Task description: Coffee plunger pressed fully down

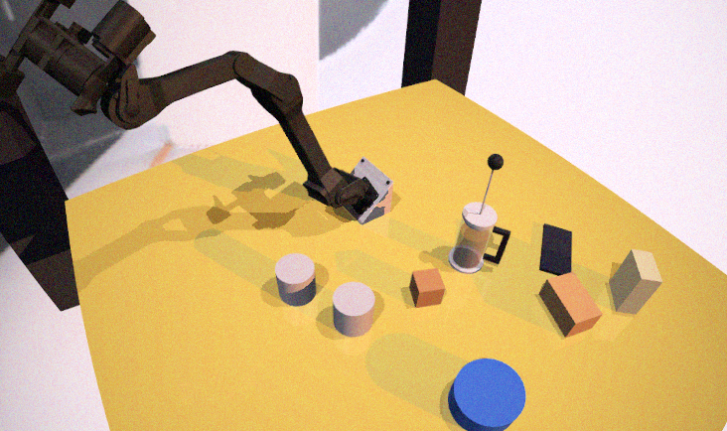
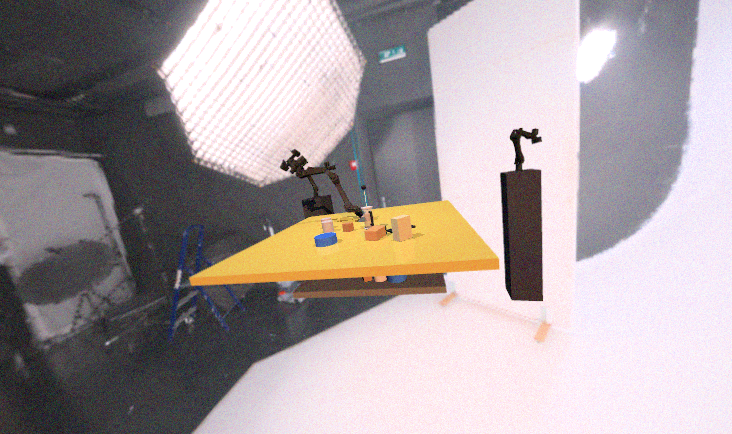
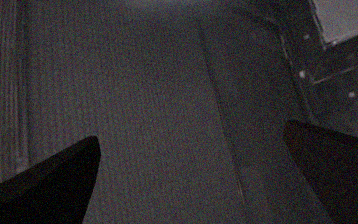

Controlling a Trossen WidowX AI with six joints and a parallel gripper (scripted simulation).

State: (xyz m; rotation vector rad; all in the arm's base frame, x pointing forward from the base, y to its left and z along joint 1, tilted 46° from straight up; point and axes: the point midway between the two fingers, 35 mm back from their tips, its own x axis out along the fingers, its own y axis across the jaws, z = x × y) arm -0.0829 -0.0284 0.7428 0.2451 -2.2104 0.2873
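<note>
My gripper tip is 29 cm short of the glass coffee press, 70 cm to the right of it and 44 cm above it. From my gripper tip the other things lie so: orange box 49 cm ahead, 79 cm to the left, 54 cm below; beige box 54 cm ahead, 94 cm to the left, 51 cm below; flat black block 36 cm ahead, 90 cm to the left, 57 cm below.
</note>
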